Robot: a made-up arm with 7 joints. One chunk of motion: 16 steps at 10 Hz.
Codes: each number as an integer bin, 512 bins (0 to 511) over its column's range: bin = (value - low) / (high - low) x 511, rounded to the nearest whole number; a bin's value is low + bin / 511 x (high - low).
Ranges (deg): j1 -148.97..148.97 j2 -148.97..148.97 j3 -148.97..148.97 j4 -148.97..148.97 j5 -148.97..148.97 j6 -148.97..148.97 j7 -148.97..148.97
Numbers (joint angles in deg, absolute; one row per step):
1: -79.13 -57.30 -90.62 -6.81 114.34 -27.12 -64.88
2: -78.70 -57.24 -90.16 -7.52 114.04 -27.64 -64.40
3: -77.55 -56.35 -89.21 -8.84 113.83 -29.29 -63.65
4: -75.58 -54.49 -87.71 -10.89 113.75 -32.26 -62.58
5: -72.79 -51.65 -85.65 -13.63 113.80 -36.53 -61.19
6: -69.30 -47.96 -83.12 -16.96 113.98 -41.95 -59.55
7: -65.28 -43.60 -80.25 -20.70 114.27 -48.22 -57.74
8: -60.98 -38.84 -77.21 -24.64 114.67 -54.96 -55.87
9: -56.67 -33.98 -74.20 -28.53 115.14 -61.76 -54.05
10: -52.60 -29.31 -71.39 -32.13 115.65 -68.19 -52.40
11: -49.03 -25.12 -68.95 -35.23 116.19 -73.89 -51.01
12: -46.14 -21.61 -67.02 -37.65 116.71 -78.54 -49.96
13: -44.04 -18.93 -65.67 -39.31 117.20 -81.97 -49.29
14: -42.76 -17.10 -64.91 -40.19 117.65 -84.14 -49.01
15: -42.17 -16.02 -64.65 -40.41 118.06 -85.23 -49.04
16: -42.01 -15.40 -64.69 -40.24 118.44 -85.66 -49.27
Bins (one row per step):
1: 120 157 100 244 452 209 144
2: 121 157 101 243 451 208 145
3: 122 159 102 240 451 205 146
4: 126 162 105 237 451 200 148
5: 131 167 109 232 451 193 151
6: 137 173 113 226 451 184 153
7: 144 181 118 220 451 173 156
8: 151 189 123 213 452 161 160
9: 158 197 128 207 453 150 163
10: 165 205 133 200 454 139 166
11: 171 212 137 195 455 129 168
12: 176 218 141 191 456 121 170
13: 180 223 143 188 457 115 171
14: 182 226 144 187 457 111 171
15: 183 228 145 186 458 109 171
16: 183 229 145 186 459 109 171

